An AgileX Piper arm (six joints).
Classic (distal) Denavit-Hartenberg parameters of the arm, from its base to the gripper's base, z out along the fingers. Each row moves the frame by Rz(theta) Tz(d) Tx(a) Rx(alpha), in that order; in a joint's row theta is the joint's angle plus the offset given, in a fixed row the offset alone. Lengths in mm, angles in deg.
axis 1: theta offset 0, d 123, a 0, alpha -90
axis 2: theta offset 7.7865, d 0, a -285, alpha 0
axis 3: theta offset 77.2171, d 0, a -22, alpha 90
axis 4: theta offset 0, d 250.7, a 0, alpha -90
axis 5: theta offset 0, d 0, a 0, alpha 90
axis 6: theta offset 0, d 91, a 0, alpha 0
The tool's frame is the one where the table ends.
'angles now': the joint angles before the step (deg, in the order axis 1, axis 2, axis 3, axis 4, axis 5, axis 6). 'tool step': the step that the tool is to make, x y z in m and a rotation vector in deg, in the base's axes. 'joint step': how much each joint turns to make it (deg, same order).
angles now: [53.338, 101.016, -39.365, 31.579, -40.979, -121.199]
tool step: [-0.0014, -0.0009, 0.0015, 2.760, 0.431, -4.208]
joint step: [1.254, 0.008, 0.004, 5.640, -2.406, 0.011]
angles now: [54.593, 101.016, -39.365, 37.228, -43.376, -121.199]
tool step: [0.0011, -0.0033, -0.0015, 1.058, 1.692, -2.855]
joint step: [0.007, -0.010, 0.007, 3.491, 0.151, -0.007]
